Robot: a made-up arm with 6 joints.
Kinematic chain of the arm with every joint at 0, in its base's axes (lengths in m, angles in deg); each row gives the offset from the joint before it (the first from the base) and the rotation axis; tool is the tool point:
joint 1: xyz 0 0 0.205 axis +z
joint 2: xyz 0 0.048 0 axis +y
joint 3: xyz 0 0 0.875 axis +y
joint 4: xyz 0 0 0.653 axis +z
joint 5: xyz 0 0 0 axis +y
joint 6: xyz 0 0 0.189 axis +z
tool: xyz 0 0 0
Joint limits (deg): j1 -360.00..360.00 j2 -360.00..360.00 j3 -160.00..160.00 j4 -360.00..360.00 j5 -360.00..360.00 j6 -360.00..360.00
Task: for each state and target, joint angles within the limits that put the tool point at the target. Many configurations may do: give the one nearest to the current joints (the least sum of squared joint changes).
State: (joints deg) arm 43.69 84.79 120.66 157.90 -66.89 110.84
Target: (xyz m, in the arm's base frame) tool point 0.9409 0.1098 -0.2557
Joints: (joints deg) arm 8.95 71.00 88.97 149.07 -62.17 110.84
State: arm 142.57 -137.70 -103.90 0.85 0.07 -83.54
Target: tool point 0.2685 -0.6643 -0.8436
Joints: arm 115.88 -104.40 -85.68 1.42 4.51 -83.54
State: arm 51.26 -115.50 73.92 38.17 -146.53 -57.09
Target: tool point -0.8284 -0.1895 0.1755
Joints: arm 13.98 -123.73 113.48 39.26 -164.63 -57.09
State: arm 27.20 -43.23 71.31 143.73 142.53 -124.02
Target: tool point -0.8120 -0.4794 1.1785
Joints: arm 38.14 -58.04 50.41 148.14 130.06 -124.02
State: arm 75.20 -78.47 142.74 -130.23 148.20 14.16
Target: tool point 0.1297 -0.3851 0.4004
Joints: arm 96.02 -91.62 160.00 -101.78 132.41 14.16
